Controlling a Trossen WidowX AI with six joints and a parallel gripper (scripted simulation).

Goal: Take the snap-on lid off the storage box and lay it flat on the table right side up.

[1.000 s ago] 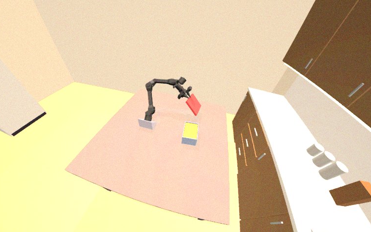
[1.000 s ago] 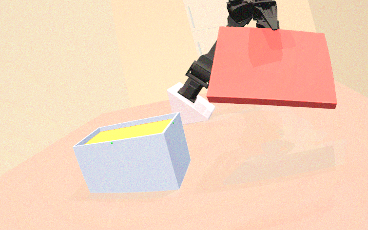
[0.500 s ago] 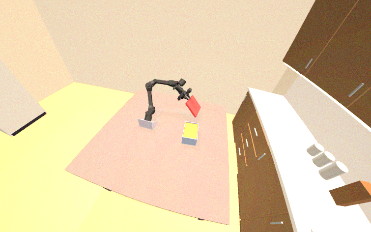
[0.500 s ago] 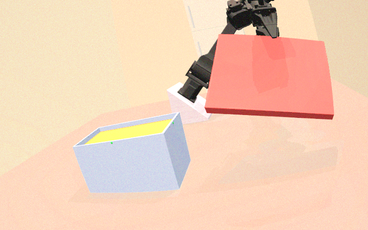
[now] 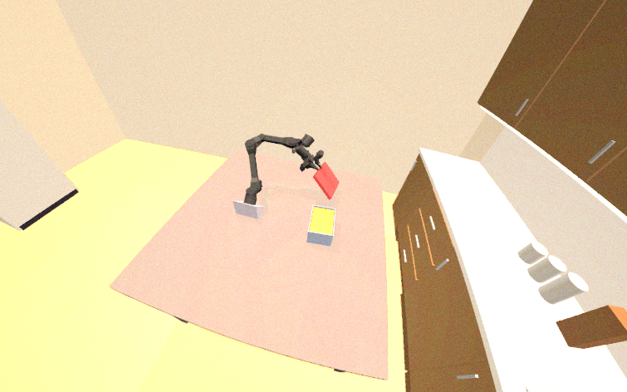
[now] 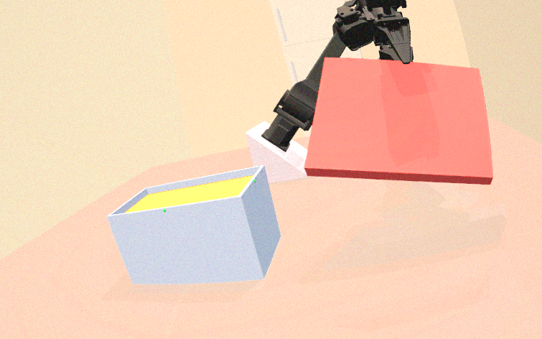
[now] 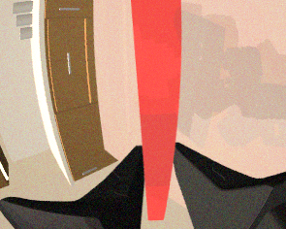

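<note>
My gripper tip is 60 mm short of the red lid, 50 mm above it and 20 mm to the left of it. From my gripper tip the other things lie so: pale blue storage box (330 mm to the right, 150 mm below, 70 mm ahead).
</note>
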